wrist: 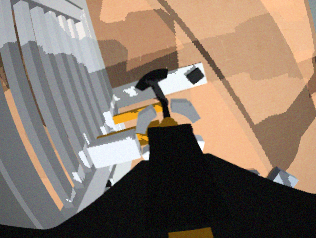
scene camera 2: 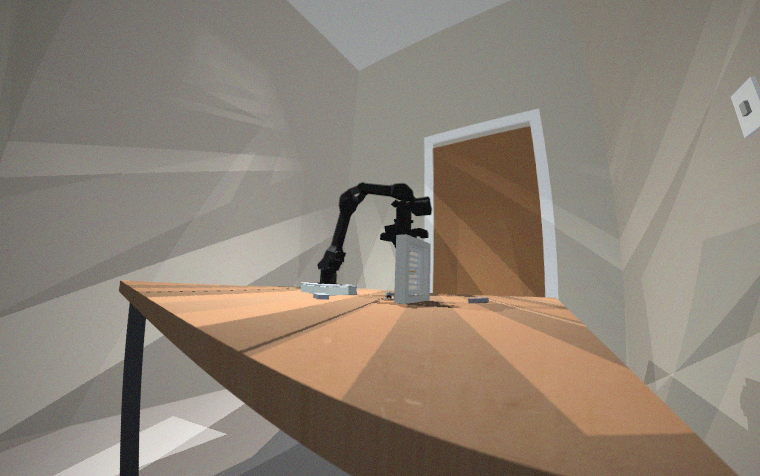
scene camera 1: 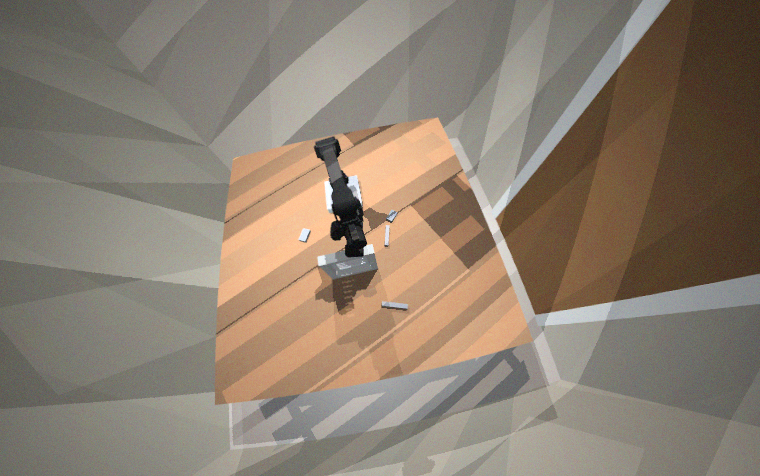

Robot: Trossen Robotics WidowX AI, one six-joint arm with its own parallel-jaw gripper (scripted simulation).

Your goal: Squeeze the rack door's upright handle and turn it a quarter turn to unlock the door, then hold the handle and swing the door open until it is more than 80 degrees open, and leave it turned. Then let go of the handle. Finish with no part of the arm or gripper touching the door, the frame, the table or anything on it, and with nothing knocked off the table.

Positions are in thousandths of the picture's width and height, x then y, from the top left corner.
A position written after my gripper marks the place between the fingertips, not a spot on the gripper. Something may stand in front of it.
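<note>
Slatted door (wrist: 210, 216). My gripper (wrist: 559, 700).
</note>
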